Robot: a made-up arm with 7 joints.
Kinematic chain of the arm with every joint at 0, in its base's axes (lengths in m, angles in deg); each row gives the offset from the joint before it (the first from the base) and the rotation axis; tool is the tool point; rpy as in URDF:
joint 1: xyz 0 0 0.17 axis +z
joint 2: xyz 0 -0.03 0.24 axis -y
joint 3: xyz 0 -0.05 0.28 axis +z
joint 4: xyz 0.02 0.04 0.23 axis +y
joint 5: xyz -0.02 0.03 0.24 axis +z
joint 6: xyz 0 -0.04 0.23 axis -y
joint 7: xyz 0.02 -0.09 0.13 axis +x
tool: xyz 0 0 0 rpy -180 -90 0
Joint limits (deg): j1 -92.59..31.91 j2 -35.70..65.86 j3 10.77..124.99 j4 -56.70..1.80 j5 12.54..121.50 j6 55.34..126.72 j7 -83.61..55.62
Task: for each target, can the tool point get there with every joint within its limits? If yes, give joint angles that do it. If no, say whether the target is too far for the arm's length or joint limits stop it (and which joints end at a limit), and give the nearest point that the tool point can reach.
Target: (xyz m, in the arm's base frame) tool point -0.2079 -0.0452 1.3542
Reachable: yes | joints -53.23 6.90 28.04 -5.02 47.08 111.62 -33.39
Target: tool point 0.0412 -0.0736 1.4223
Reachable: yes | joints 7.33 1.62 43.82 -11.93 98.37 92.16 -71.06
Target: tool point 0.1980 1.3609 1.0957
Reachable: no: too far | nearest point 0.0941 0.9618 0.8936 | short by 0.459 m
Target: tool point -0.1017 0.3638 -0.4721
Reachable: no: joint limits stop it (at a limit: joint 2, joint 3, joint 4, joint 5) | nearest point -0.2211 0.7910 0.3016 | short by 0.892 m
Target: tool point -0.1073 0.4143 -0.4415
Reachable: no: joint limits stop it (at a limit: joint 1, joint 2, joint 3, joint 4, joint 5) | nearest point -0.2115 0.7974 0.2995 | short by 0.841 m
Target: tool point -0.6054 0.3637 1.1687
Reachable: yes | joints -50.44 38.83 32.68 -15.88 50.30 77.41 23.64
